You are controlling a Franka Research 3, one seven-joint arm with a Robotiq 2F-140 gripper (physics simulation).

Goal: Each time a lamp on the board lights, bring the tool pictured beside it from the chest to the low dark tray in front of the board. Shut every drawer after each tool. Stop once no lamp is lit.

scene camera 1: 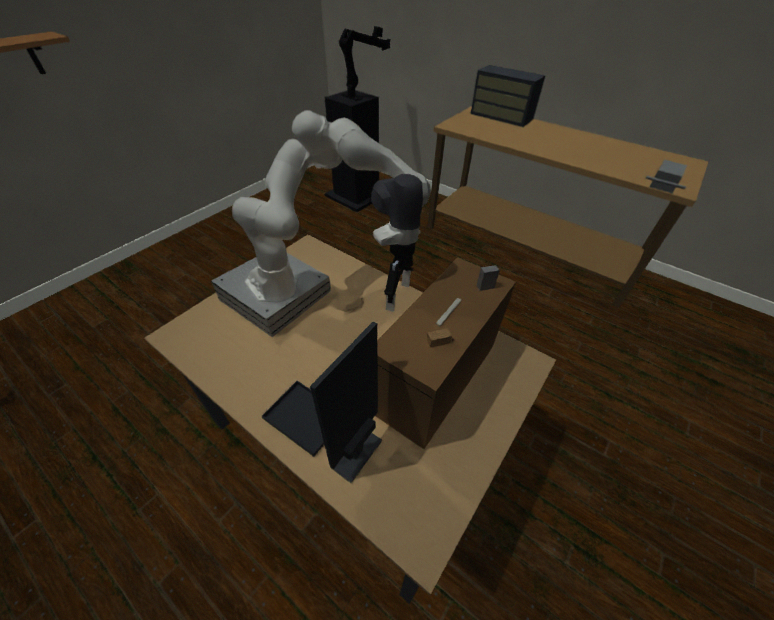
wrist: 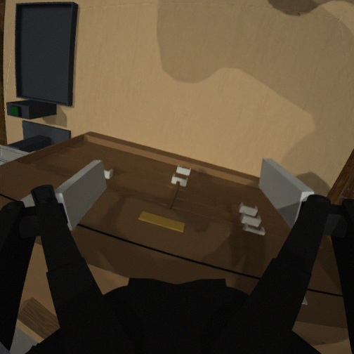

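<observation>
The brown chest (scene camera 1: 413, 361) (wrist: 125, 200) stands on the table, with several white handles on its front, among them one handle (wrist: 183, 170) near the middle and one (wrist: 251, 220) at the right. A yellow strip (wrist: 161, 221) lies along its upper front. My gripper (scene camera 1: 397, 292) (wrist: 181, 173) is open and empty, above and beside the chest's front. The low dark tray (scene camera 1: 293, 419) (wrist: 45, 55) holds no tool that I can see. The upright board (scene camera 1: 348, 393) shows its back in the scene view; its lamps and pictures are hidden.
A white bar (scene camera 1: 449, 311), a small wooden block (scene camera 1: 439, 337) (wrist: 40, 317) and a grey box (scene camera 1: 488, 277) stand or lie on the chest top. A small dark box (wrist: 37, 109) with a green square is beside the tray. A side bench (scene camera 1: 568, 145) stands behind.
</observation>
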